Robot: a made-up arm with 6 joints.
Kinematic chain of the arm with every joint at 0, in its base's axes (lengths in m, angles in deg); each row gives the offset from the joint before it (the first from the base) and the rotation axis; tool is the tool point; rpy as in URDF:
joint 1: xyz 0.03 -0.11 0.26 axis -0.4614 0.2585 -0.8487
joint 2: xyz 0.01 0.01 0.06 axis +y
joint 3: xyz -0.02 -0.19 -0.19 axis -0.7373 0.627 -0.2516
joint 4: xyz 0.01 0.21 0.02 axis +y
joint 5: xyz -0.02 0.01 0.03 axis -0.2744 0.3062 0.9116
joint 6: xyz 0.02 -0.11 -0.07 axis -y
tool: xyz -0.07 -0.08 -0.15 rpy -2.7 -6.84 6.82
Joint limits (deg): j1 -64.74..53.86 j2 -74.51..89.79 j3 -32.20..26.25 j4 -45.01..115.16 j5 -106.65..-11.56 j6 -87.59..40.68
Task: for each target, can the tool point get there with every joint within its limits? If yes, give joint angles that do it. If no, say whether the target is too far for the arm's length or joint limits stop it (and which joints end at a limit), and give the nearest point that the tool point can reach.
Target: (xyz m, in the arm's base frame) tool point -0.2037 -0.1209 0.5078
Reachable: yes | joints 9.73 50.13 -20.00 86.42 -51.55 -7.70
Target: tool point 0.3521 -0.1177 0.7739
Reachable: no: joint limits stop it (at a limit: joint 1, joint 2, joint 3, joint 4) | nearest point 0.1734 -0.0623 0.5796 | short by 0.270 m
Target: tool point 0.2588 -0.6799 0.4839
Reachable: no: joint limits stop it (at a limit: joint 1, joint 2, joint 3, joint 4, joint 6) | nearest point 0.2086 -0.5302 0.3540 | short by 0.204 m
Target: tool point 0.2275 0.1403 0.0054
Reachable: yes | joints -54.49 -33.45 9.73 -5.89 -64.53 20.23
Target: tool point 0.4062 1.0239 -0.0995
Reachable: no: too far | nearest point 0.2018 0.3183 0.1427 | short by 0.774 m
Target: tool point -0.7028 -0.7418 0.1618
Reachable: no: too far | nearest point -0.3540 -0.4419 0.2095 | short by 0.462 m
